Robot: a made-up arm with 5 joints.
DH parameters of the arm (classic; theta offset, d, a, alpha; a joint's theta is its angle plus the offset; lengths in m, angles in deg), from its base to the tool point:
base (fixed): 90 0.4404 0.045 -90
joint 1: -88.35 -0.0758 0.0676 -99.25
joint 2: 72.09 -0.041 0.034 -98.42
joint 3: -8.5 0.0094 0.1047 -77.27
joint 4: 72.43 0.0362 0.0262 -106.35
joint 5: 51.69 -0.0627 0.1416 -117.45
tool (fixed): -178.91 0.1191 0 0
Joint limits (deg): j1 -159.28..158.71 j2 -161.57..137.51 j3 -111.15..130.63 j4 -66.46..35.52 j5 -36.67..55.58
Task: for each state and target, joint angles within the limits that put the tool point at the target. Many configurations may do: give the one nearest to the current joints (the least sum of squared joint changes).
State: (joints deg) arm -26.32 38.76 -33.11 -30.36 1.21
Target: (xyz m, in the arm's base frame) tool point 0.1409 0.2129 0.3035
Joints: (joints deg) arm -2.66 62.97 -24.20 -37.41 -7.37
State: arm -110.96 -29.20 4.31 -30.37 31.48
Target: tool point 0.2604 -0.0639 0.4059
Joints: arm -110.11 -60.90 7.59 -61.25 41.45
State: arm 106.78 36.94 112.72 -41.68 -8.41
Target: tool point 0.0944 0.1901 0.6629
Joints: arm 135.38 34.83 120.78 -54.24 10.31
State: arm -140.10 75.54 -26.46 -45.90 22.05
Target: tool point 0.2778 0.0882 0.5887
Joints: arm -136.04 46.90 -2.19 -24.76 -3.71
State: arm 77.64 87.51 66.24 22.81 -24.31
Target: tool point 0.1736 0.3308 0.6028
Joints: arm 106.60 53.52 108.43 34.46 -36.67
